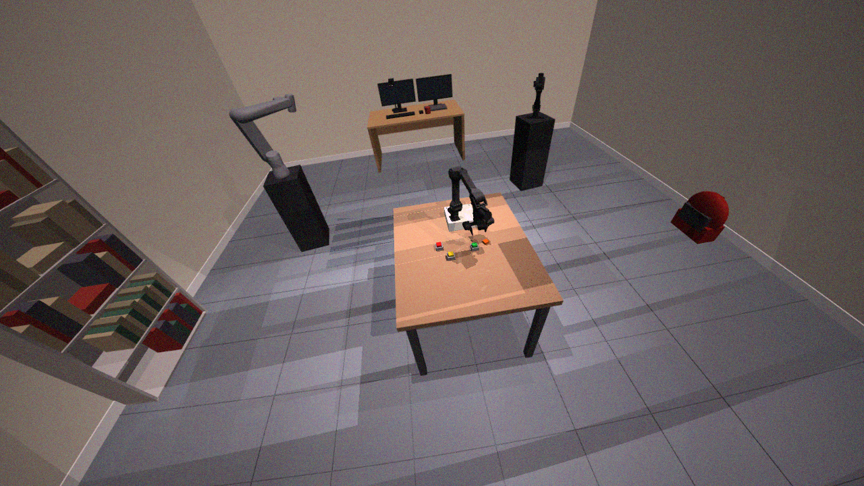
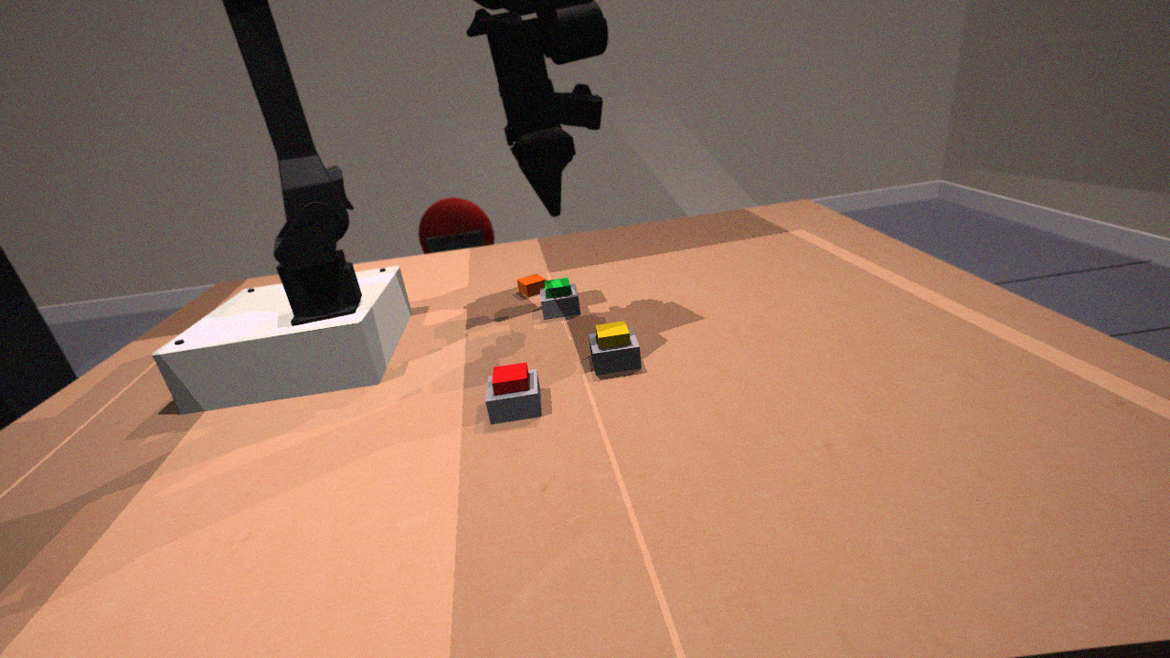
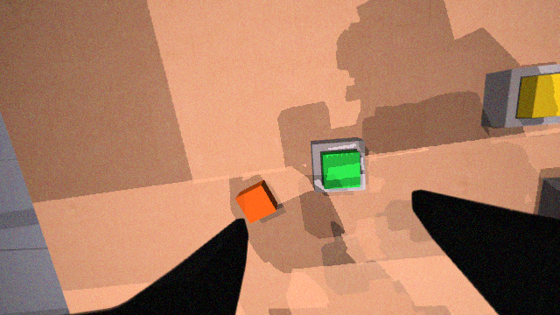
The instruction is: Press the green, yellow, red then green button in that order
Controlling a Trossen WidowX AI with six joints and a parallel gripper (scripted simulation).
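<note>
Right now my gripper tip is 1 cm past the green button, 2 cm to the left of it and 10 cm above it. From my gripper tip the other things lie so: small orange block 3 cm behind, 7 cm to the left, 12 cm below; then yellow button 1 cm ahead, 19 cm to the right, 10 cm below; then red button 10 cm behind, 24 cm to the right, 10 cm below.
</note>
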